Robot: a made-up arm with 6 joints. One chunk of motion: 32 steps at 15 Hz.
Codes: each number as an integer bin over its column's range. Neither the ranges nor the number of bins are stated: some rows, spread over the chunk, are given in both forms.
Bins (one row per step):
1: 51 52 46 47 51 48
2: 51 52 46 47 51 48
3: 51 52 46 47 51 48
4: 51 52 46 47 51 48
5: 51 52 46 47 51 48
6: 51 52 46 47 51 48
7: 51 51 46 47 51 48
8: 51 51 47 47 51 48
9: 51 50 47 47 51 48
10: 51 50 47 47 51 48
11: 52 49 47 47 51 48
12: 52 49 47 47 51 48
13: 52 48 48 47 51 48
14: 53 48 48 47 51 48
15: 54 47 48 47 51 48
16: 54 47 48 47 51 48
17: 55 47 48 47 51 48
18: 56 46 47 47 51 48
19: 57 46 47 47 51 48
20: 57 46 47 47 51 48
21: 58 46 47 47 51 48
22: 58 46 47 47 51 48
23: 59 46 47 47 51 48
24: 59 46 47 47 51 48
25: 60 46 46 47 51 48
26: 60 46 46 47 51 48
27: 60 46 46 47 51 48
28: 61 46 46 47 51 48
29: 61 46 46 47 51 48
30: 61 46 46 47 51 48
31: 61 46 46 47 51 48
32: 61 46 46 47 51 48
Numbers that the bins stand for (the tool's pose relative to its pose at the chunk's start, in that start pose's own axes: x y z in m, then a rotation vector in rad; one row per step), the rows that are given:
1: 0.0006 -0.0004 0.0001 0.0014 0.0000 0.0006
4: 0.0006 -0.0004 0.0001 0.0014 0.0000 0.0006
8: 0.0006 -0.0042 0.0029 0.0014 0.0000 0.0006
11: 0.0043 -0.0119 0.0029 0.0014 0.0000 0.0006
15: 0.0118 -0.0196 0.0058 0.0014 0.0000 0.0006
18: 0.0193 -0.0234 0.0029 0.0014 0.0000 0.0006
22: 0.0268 -0.0234 0.0029 0.0014 0.0000 0.0006
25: 0.0342 -0.0234 0.0001 0.0014 0.0000 0.0006
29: 0.0380 -0.0234 0.0001 0.0014 0.0000 0.0006
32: 0.0380 -0.0234 0.0001 0.0014 0.0000 0.0006
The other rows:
2: 0.0006 -0.0004 0.0001 0.0014 0.0000 0.0006
3: 0.0006 -0.0004 0.0001 0.0014 0.0000 0.0006
5: 0.0006 -0.0004 0.0001 0.0014 0.0000 0.0006
6: 0.0006 -0.0004 0.0001 0.0014 0.0000 0.0006
7: 0.0006 -0.0042 0.0001 0.0014 0.0000 0.0006
9: 0.0006 -0.0081 0.0029 0.0014 0.0000 0.0006
10: 0.0006 -0.0081 0.0029 0.0014 0.0000 0.0006
12: 0.0043 -0.0119 0.0029 0.0014 0.0000 0.0006
13: 0.0043 -0.0158 0.0058 0.0014 0.0000 0.0006
14: 0.0081 -0.0158 0.0058 0.0014 0.0000 0.0006
16: 0.0118 -0.0196 0.0058 0.0014 0.0000 0.0006
17: 0.0156 -0.0196 0.0058 0.0014 0.0000 0.0006
19: 0.0230 -0.0234 0.0029 0.0014 0.0000 0.0006
20: 0.0230 -0.0234 0.0029 0.0014 0.0000 0.0006
21: 0.0268 -0.0234 0.0029 0.0014 0.0000 0.0006
23: 0.0305 -0.0234 0.0029 0.0014 0.0000 0.0006
24: 0.0305 -0.0234 0.0029 0.0014 0.0000 0.0006
26: 0.0342 -0.0234 0.0001 0.0014 0.0000 0.0006
27: 0.0342 -0.0234 0.0001 0.0014 0.0000 0.0006
28: 0.0380 -0.0234 0.0001 0.0014 0.0000 0.0006
30: 0.0380 -0.0234 0.0001 0.0014 0.0000 0.0006
31: 0.0380 -0.0234 0.0001 0.0014 0.0000 0.0006

